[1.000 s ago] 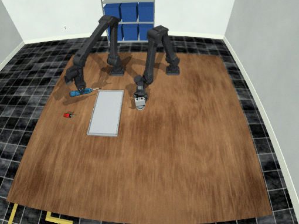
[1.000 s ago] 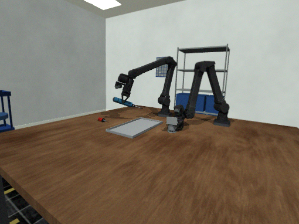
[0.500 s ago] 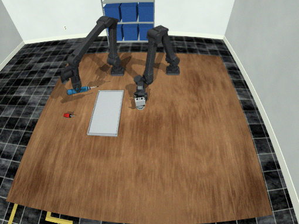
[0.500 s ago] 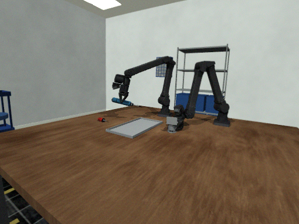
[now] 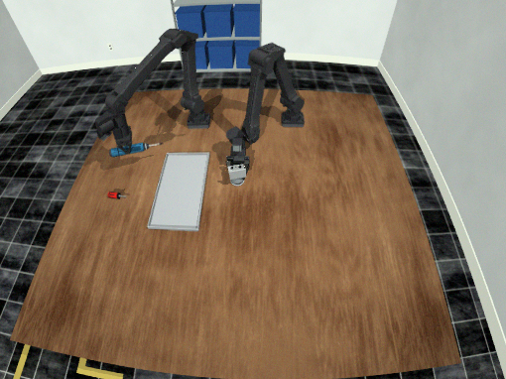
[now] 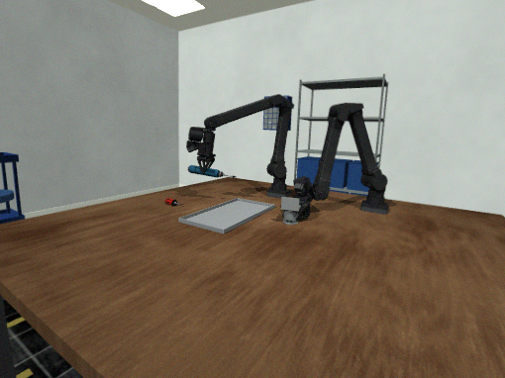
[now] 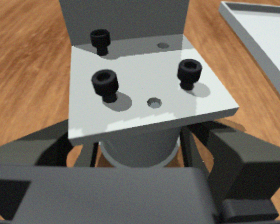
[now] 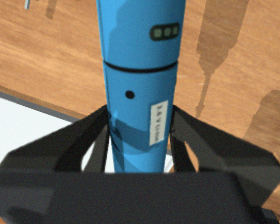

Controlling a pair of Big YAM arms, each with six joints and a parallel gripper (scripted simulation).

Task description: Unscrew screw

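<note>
Now: the grey bracket 50 mm above my left hand. The rest, counted from my left hand: screw 20 mm behind, 10 mm to the left, 50 mm above; then flat grey tray 50 mm ahead, 260 mm to the right, 20 mm below; then small red-handled tool 90 mm ahead, 560 mm to the right, 10 mm below.
</note>
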